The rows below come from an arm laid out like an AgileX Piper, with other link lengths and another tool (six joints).
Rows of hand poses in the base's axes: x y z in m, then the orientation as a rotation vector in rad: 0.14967 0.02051 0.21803 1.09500 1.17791 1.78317; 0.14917 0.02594 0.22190 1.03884 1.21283 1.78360; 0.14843 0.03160 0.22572 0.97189 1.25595 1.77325; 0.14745 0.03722 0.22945 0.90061 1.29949 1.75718; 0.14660 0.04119 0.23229 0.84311 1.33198 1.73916; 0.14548 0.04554 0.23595 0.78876 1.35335 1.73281; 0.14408 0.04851 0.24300 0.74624 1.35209 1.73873; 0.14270 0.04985 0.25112 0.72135 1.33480 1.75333; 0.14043 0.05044 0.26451 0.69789 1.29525 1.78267; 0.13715 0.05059 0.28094 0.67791 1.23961 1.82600; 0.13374 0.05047 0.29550 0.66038 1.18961 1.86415
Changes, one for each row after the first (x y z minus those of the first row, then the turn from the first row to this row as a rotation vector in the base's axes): -0.00050 0.00543 0.00387 -0.03683 -0.02312 0.02777; -0.00124 0.01109 0.00769 -0.08730 -0.04855 0.05590; -0.00222 0.01671 0.01142 -0.14271 -0.07557 0.08285; -0.00307 0.02068 0.01426 -0.18929 -0.09771 0.10099; -0.00419 0.02503 0.01792 -0.22313 -0.12348 0.12038; -0.00559 0.02800 0.02497 -0.23645 -0.15309 0.13203; -0.00697 0.02934 0.03309 -0.23141 -0.17931 0.13608; -0.00924 0.02993 0.04648 -0.20842 -0.21632 0.13616; -0.01252 0.03008 0.06291 -0.16874 -0.25909 0.13583; -0.01593 0.02996 0.07747 -0.13271 -0.29654 0.13589
